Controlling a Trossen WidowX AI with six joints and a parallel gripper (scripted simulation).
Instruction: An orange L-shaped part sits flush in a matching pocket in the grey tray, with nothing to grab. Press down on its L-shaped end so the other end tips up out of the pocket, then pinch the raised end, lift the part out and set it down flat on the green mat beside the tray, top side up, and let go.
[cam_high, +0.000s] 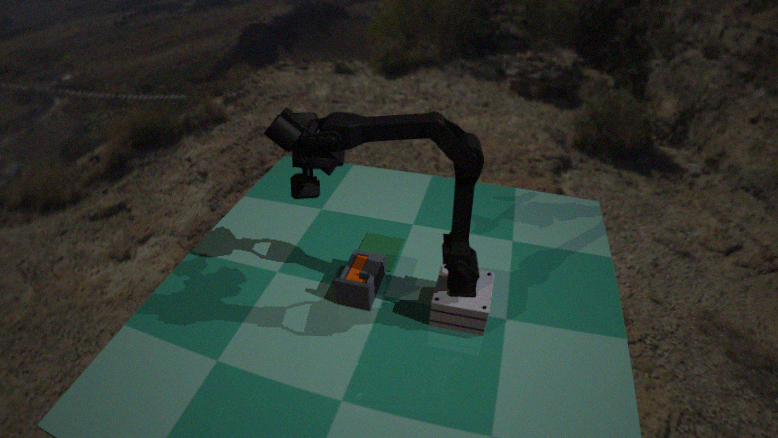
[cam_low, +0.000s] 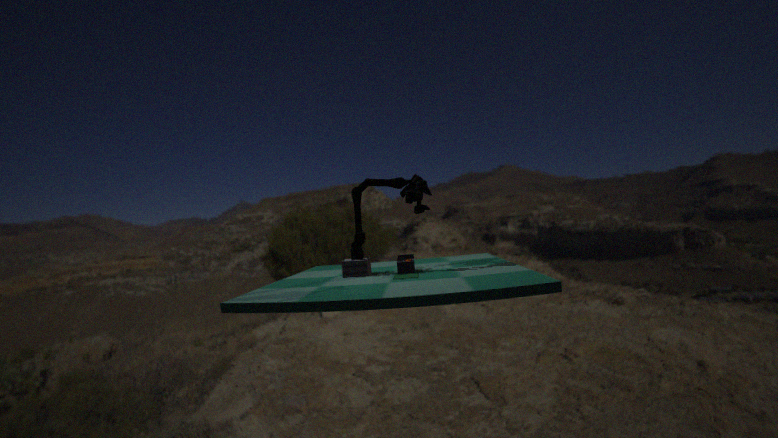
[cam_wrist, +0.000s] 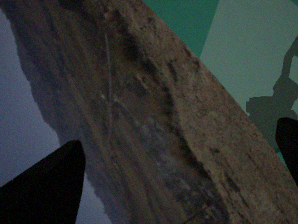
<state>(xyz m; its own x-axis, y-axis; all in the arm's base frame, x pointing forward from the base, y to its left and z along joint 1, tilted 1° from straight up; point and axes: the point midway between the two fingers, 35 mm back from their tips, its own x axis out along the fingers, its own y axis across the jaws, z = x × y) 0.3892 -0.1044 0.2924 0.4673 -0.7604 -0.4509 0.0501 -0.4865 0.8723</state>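
Now: the orange L-shaped part 150 mm behind my gripper tip, 80 mm to the left of it and 310 mm below it. From my gripper tip the other things lie so: green mat: 170 mm behind, 90 mm to the right, 380 mm below.
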